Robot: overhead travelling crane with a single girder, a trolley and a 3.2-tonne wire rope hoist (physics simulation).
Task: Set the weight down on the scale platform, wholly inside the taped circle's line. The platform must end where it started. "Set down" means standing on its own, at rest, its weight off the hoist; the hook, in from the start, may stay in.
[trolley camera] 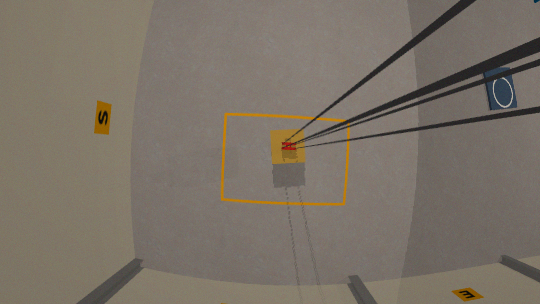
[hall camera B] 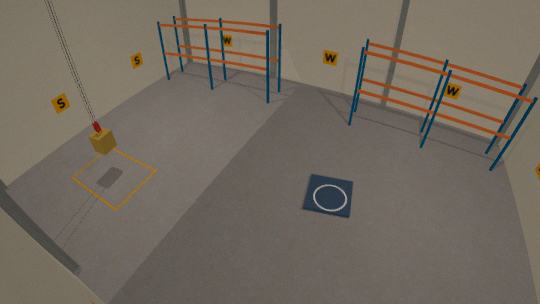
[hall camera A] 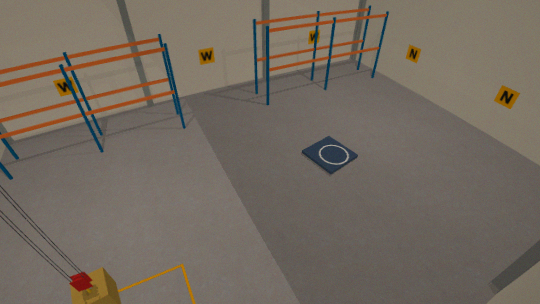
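The yellow block-shaped weight (hall camera A: 108, 289) (hall camera B: 103, 142) (trolley camera: 276, 156) hangs upright in the air from the hook under the red block, my gripper (hall camera A: 89, 290) (hall camera B: 99, 133) (trolley camera: 289, 146). The hook's contact with the weight is too small to see clearly. In hall camera B the weight's shadow lies on the floor apart from it. The dark blue scale platform (hall camera A: 312, 152) (hall camera B: 346, 181) (trolley camera: 492, 104) lies flat on the floor, away to the right of the weight in all three views. The white taped circle (hall camera A: 319, 154) (hall camera B: 330, 211) (trolley camera: 493, 92) is on its top.
An orange floor outline (hall camera A: 150, 278) (hall camera B: 95, 193) (trolley camera: 223, 157) lies around the weight's shadow. Two blue-and-orange racks stand along the W wall, one at left (hall camera A: 81, 107) (hall camera B: 268, 65), one at right (hall camera A: 268, 65) (hall camera B: 435, 110) in each hall view. Four hoist ropes slant up from the red block.
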